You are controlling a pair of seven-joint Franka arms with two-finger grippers.
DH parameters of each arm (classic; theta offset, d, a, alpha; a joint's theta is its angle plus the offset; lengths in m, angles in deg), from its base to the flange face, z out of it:
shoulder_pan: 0 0.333 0 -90
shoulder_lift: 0 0 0 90
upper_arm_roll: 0 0.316 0.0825 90
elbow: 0 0 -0.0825 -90
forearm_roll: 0 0.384 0 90
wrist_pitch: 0 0 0.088 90
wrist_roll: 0 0.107 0 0
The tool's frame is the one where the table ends.
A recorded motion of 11 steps. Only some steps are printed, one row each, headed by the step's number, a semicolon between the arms.
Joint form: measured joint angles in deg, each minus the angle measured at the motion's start. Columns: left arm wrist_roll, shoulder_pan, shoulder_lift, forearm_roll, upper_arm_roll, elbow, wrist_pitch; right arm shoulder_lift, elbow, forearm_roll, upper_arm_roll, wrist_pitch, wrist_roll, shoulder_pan.
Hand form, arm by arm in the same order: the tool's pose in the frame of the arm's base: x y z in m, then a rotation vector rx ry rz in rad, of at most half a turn. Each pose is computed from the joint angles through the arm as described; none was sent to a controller.
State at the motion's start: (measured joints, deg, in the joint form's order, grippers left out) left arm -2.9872 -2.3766 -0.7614 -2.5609 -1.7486 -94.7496 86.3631; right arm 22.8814 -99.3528 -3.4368 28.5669 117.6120 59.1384 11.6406
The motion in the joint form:
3: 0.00 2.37 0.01 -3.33 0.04 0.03 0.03; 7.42 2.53 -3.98 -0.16 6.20 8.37 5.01
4: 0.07 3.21 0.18 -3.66 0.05 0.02 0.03; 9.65 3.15 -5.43 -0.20 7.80 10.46 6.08
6: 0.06 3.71 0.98 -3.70 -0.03 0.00 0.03; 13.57 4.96 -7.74 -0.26 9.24 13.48 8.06
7: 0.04 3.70 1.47 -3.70 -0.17 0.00 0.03; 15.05 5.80 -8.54 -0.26 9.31 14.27 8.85
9: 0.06 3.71 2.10 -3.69 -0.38 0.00 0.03; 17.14 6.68 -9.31 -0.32 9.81 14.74 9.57
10: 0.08 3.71 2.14 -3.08 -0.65 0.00 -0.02; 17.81 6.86 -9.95 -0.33 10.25 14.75 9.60
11: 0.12 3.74 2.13 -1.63 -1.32 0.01 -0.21; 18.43 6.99 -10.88 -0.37 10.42 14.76 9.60
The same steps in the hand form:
3: 0.5397 -0.0278 0.5887 3.0374 0.0343 -0.2073; 0.5021 0.4437 0.3218 -3.0005 0.5747 0.1637
4: 0.5408 -0.0204 0.5871 3.0300 0.0551 -0.2107; 0.4991 0.4547 0.3050 -2.9976 0.5903 0.1588
6: 0.5444 -0.0165 0.5794 3.0270 0.0675 -0.2318; 0.4926 0.4744 0.2781 -3.0025 0.6034 0.1629
7: 0.5465 -0.0178 0.5747 3.0263 0.0648 -0.2450; 0.4892 0.4818 0.2682 -3.0101 0.5995 0.1694
9: 0.5490 -0.0196 0.5687 3.0253 0.0598 -0.2619; 0.4866 0.4885 0.2522 -3.0164 0.5924 0.1833
10: 0.5490 -0.0210 0.5681 3.0361 0.0519 -0.2650; 0.4873 0.4891 0.2467 -3.0189 0.5850 0.1779
11: 0.5483 -0.0243 0.5678 3.0620 0.0331 -0.2710; 0.4880 0.4886 0.2409 -3.0284 0.5744 0.1699

